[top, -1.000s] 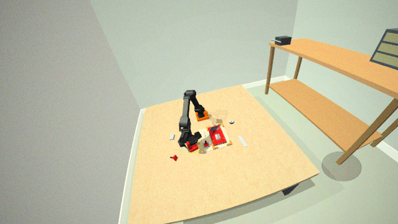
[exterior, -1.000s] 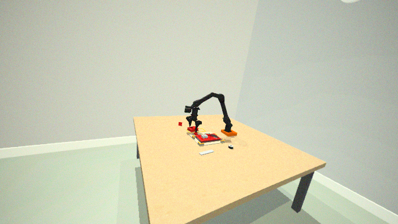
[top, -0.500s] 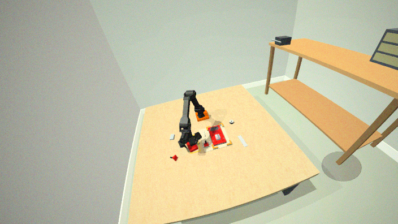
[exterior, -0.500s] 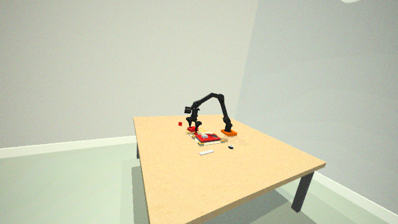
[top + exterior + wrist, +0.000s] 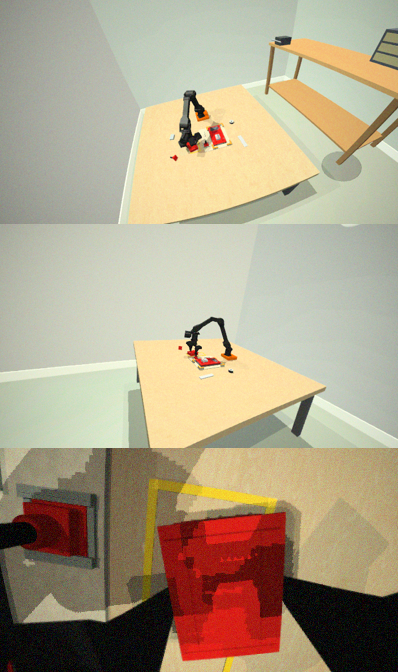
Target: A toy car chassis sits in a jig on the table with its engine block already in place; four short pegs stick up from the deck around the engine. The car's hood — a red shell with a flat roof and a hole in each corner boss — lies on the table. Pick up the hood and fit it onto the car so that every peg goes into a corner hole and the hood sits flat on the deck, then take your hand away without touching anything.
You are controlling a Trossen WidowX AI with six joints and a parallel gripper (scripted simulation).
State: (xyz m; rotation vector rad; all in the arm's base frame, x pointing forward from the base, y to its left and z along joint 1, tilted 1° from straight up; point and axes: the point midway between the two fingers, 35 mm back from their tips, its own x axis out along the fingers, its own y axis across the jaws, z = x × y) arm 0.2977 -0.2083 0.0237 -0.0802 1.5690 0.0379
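My gripper tip is right at the red hood. Also, from my gripper tip: jig 1 cm ahead, 22 cm to the left; grey engine block 4 cm ahead, 23 cm to the left, 1 cm above; grey tab 19 cm behind, 13 cm to the right.
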